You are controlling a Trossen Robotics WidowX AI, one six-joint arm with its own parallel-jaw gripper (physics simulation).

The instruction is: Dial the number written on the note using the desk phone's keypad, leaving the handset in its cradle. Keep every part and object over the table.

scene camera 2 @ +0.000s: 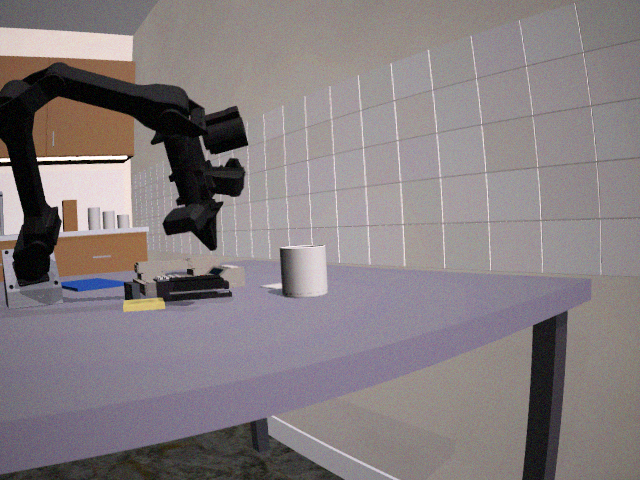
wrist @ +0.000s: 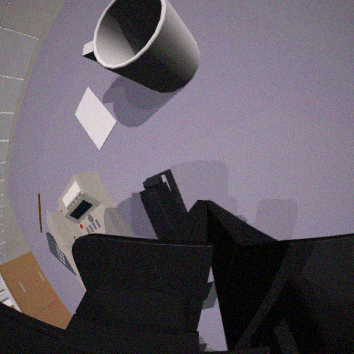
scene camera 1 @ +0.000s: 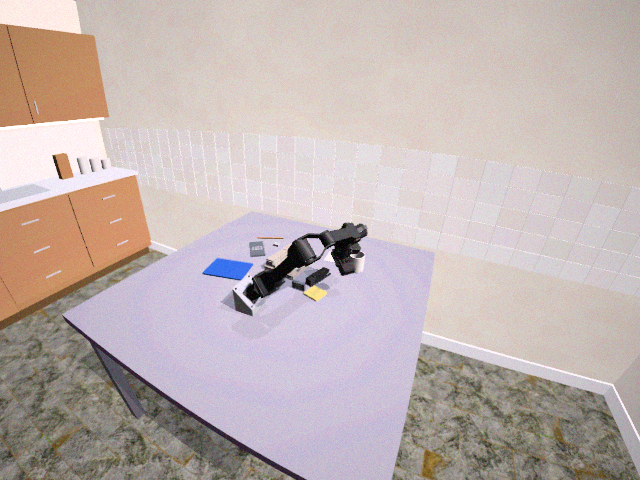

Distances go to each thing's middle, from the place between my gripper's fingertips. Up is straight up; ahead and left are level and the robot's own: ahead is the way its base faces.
The black stapler (scene camera 2: 192,283) lies 90 mm to the left of my hand and 70 mm below it. From my hand the other things lie so: beige desk phone (scene camera 2: 234,275) (80 mm ahead, 250 mm to the left, 70 mm below); white paper (wrist: 94,117) (220 mm ahead, 70 mm to the left, 90 mm below); handset (scene camera 2: 200,262) (90 mm ahead, 300 mm to the left, 50 mm below).
